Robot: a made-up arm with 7 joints.
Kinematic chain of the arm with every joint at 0, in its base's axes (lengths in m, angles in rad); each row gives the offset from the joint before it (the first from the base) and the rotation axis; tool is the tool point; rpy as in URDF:
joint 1: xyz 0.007 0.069 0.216 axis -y
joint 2: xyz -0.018 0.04 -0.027 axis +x
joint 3: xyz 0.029 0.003 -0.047 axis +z
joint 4: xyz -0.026 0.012 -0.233 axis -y
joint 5: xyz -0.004 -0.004 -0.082 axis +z
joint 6: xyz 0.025 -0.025 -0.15 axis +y
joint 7: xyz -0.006 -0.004 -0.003 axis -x
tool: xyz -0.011 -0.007 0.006 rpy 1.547 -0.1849 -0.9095
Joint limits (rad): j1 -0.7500..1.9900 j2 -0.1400..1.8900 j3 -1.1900..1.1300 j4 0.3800..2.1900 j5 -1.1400..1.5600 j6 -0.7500..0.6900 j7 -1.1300..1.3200
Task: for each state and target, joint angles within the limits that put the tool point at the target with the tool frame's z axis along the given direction. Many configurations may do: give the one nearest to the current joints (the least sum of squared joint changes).
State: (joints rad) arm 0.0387 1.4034 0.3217 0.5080 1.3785 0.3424 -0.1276
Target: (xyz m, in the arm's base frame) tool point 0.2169 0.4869 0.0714 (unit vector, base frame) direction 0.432 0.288 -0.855
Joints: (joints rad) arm 0.1132 1.2072 0.0955 0.9243 0.6459 -0.1618 -0.8444
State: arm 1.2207 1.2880 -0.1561 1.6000 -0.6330 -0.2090 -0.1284
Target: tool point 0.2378 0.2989 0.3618 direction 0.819 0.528 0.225
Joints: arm 1.2606 1.1533 -0.1571 1.7987 -0.3075 -0.3289 -0.1827
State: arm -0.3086 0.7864 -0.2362 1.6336 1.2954 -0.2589 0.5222
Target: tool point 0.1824 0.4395 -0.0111 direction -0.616 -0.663 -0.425
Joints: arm -0.0181 1.1568 -0.3352 0.9858 1.2817 0.0870 0.8333
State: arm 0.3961 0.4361 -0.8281 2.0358 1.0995 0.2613 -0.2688
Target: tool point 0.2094 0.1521 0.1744 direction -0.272 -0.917 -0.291
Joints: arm 0.5524 0.5957 -0.2881 2.1841 1.3938 0.0762 -0.3645
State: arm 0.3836 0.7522 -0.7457 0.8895 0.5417 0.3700 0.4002
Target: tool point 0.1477 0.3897 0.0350 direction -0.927 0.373 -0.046
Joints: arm 0.1677 1.5424 -0.9512 1.4711 0.3042 0.3826 0.5137
